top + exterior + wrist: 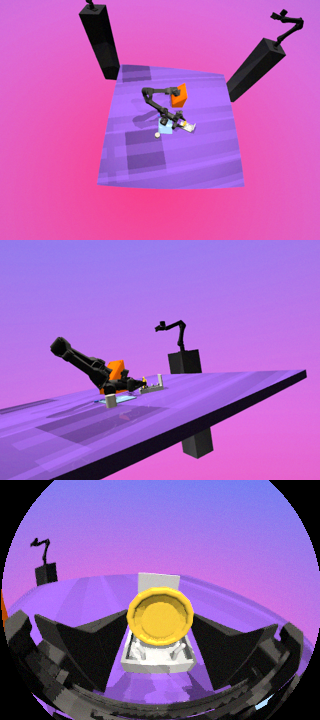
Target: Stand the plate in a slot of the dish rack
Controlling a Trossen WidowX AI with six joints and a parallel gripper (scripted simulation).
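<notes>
My gripper tip is now 1 cm to the left of the plate. Also, from my gripper tip: white cylinder 25 cm to the right, 13 cm ahead, 3 cm below; then pale blue mat 18 cm to the right, 5 cm below, 2 cm ahead; then dish rack 3 cm below, 2 cm to the left, 1 cm ahead.
</notes>
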